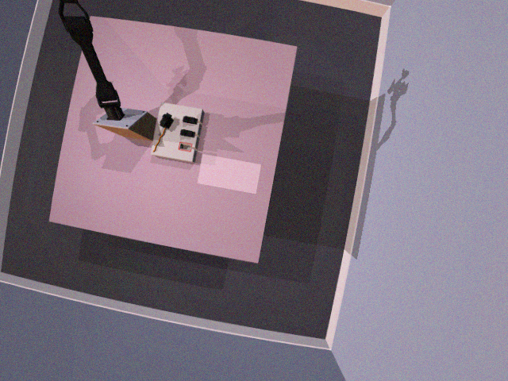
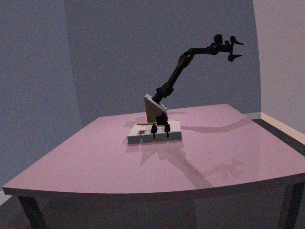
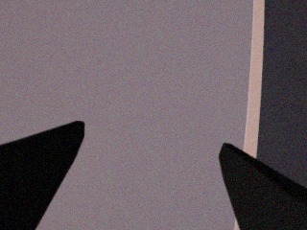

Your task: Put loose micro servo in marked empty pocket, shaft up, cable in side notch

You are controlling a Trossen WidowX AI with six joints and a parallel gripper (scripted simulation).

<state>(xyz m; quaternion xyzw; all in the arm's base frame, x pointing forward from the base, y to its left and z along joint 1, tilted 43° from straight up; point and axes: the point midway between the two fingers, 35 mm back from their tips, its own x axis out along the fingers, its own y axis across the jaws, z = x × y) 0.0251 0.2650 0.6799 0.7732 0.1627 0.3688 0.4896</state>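
The white deck lies 140 mm ahead of my gripper tip, 700 mm to the right of it and 450 mm below it.
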